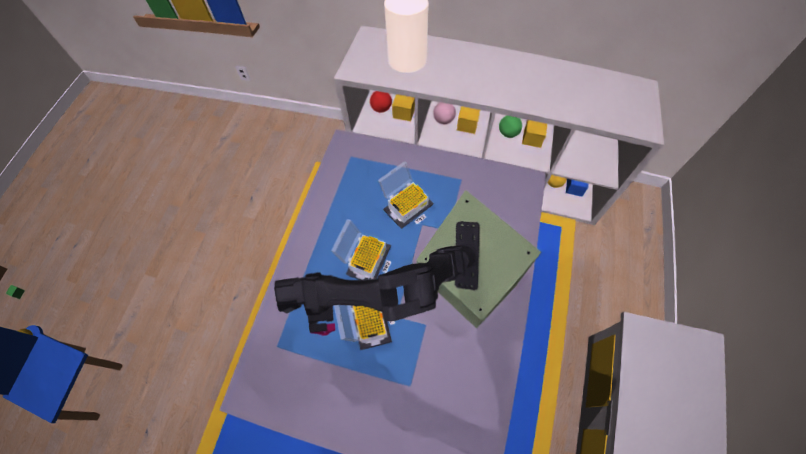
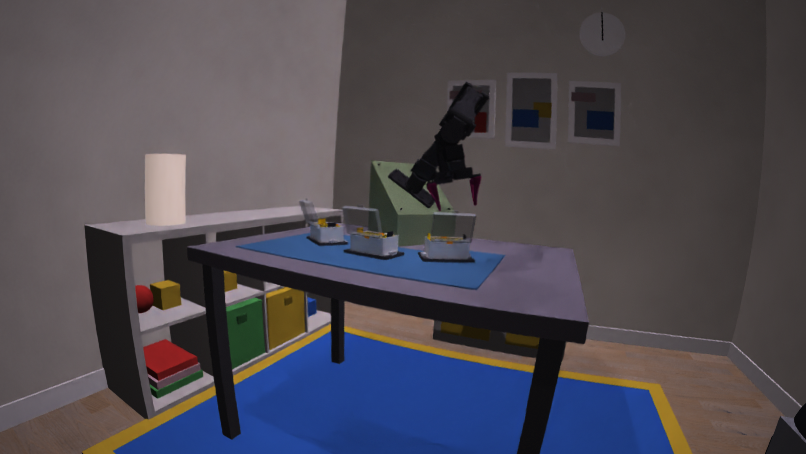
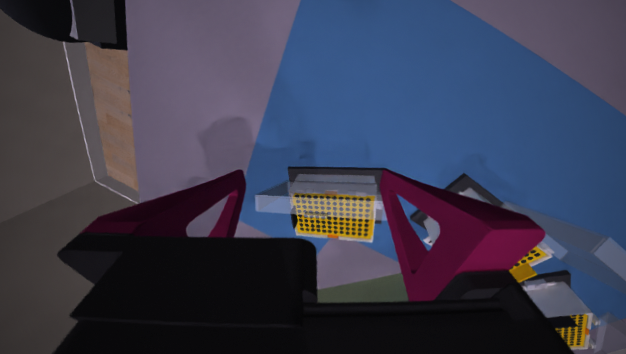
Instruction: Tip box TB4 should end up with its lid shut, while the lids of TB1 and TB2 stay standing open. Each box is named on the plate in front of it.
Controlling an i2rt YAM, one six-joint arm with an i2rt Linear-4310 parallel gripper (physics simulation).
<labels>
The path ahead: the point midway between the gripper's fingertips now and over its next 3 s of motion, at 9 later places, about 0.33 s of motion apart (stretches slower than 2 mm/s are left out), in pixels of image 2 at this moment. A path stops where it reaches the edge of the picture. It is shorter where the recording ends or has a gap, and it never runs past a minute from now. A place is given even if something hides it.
The gripper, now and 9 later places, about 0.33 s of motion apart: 457,208; 457,208; 457,209; 457,216; 456,222; 456,222; 456,221; 454,221; 452,219; 452,219
</labels>
